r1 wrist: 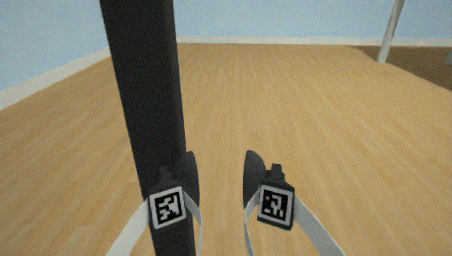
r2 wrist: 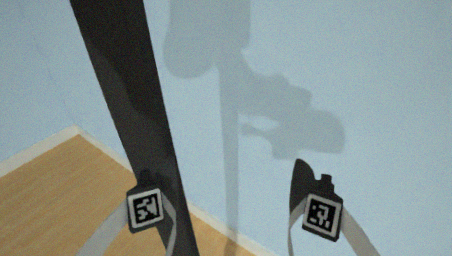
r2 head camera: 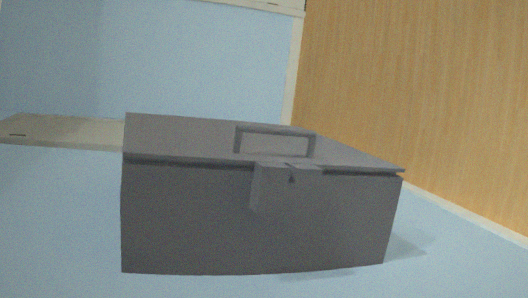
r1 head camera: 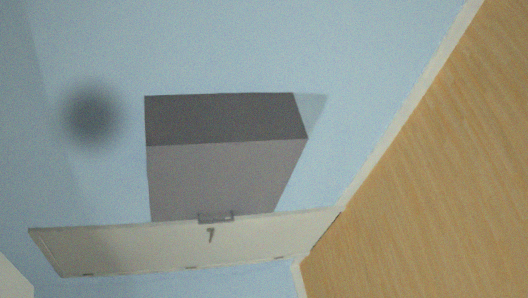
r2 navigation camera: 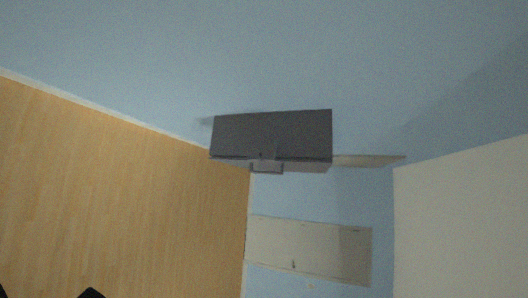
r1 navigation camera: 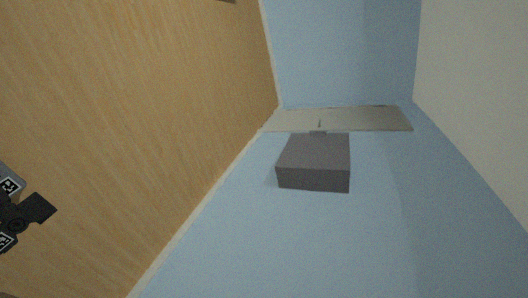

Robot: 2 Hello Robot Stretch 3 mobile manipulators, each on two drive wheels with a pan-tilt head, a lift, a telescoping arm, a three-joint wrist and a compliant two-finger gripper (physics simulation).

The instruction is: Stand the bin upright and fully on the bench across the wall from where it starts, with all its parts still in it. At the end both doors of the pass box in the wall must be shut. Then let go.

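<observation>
The grey pass box (r1 head camera: pixel 220 175) (r1 navigation camera: pixel 314 152) sticks out from the blue wall on r1's side; its handle (r1 head camera: pixel 215 219) (r1 navigation camera: pixel 318 133) is at the far end of the front. On r2's side the pass box (r2 head camera: pixel 225 225) (r2 navigation camera: pixel 272 132) shows its door (r2 head camera: pixel 180 137), flat along the front with a narrow dark seam, and a handle (r2 head camera: pixel 275 131). Whether either door is fully shut is unclear. The r1 gripper (r1 wrist: pixel 220 177) is open and holds no thing, over the floor. The r2 gripper (r2 wrist: pixel 236 185) is open and holds no thing, facing the wall. The bin shows in none of the views.
A cream room door (r1 head camera: pixel 175 250) (r1 navigation camera: pixel 345 119) (r2 navigation camera: pixel 310 250) stands beyond the box on each side. Wood floor (r1 head camera: pixel 440 175) (r2 head camera: pixel 400 90) runs along the walls. A pale post (r1 wrist: pixel 391 32) rises at the upper right of r1's wrist view. Shadows fall on the wall before r2's gripper.
</observation>
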